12 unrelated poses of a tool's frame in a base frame.
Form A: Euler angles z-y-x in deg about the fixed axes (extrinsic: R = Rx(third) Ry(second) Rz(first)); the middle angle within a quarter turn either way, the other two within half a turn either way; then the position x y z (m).
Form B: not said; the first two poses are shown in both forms.
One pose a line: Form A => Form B
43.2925 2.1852 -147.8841 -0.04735 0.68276 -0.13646 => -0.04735 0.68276 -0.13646 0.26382 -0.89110 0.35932 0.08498
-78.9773 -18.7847 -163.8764 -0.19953 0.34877 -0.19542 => -0.19953 0.34877 -0.19542 0.20953 -0.73933 -0.63886 0.03671
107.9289 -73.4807 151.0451 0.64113 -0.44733 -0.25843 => 0.64113 -0.44733 -0.25843 0.58622 0.33553 -0.71542 -0.17873
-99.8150 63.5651 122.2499 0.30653 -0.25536 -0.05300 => 0.30653 -0.25536 -0.05300 0.61720 0.28482 0.73325 -0.01699
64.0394 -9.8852 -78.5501 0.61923 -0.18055 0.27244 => 0.61923 -0.18055 0.27244 0.62499 -0.57010 0.27785 0.45516
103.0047 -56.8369 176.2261 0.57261 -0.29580 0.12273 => 0.57261 -0.29580 0.12273 0.39029 0.53491 -0.69770 -0.27342
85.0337 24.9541 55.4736 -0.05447 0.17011 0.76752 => -0.05447 0.17011 0.76752 0.56902 0.46417 -0.16615 0.65814
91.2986 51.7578 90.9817 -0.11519 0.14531 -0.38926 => -0.11519 0.14531 -0.38926 0.21833 0.66732 -0.24492 0.66860
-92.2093 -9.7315 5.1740 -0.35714 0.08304 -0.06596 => -0.35714 0.08304 -0.06596 0.68738 0.09224 -0.02634 -0.71993
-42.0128 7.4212 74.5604 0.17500 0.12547 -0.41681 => 0.17500 0.12547 -0.41681 0.75530 0.54581 0.26475 -0.24804
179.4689 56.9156 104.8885 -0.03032 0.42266 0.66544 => -0.03032 0.42266 0.66544 0.37527 -0.29368 0.69562 -0.53763
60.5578 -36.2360 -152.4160 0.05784 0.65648 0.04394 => 0.05784 0.65648 0.04394 0.04339 -0.83448 0.40137 0.37505
